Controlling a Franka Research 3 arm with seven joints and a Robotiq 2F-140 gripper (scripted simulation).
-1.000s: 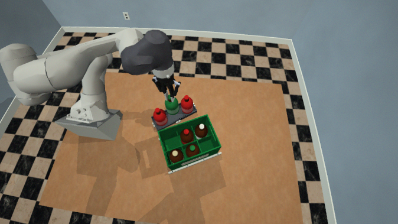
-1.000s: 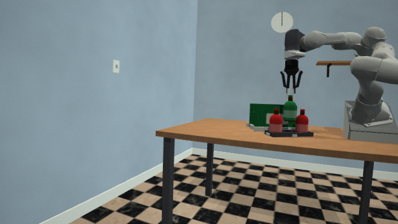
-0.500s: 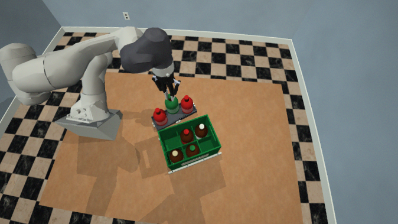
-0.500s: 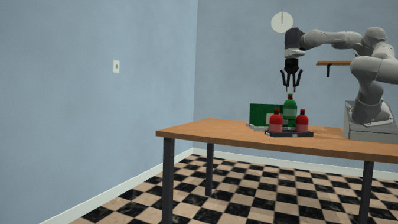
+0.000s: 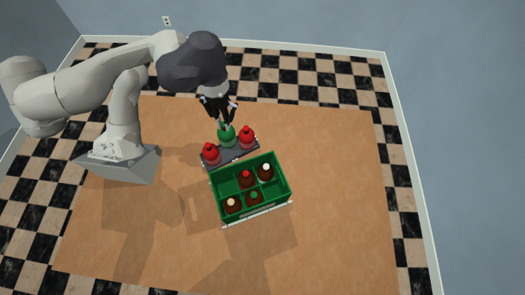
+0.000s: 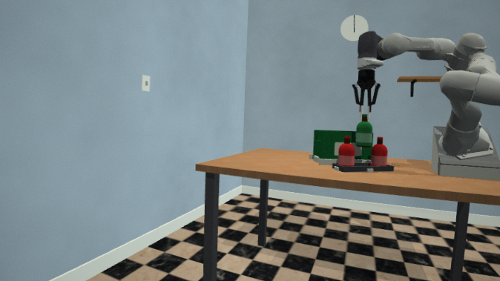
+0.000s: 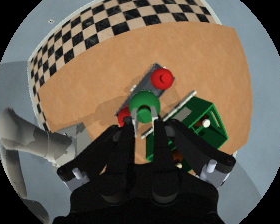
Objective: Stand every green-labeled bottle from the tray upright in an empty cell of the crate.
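My hand is 90 mm above the green-labeled bottle. The rest, counted from my hand: green crate (100 mm ahead, 200 mm to the right, 190 mm below); dark tray (260 mm below).
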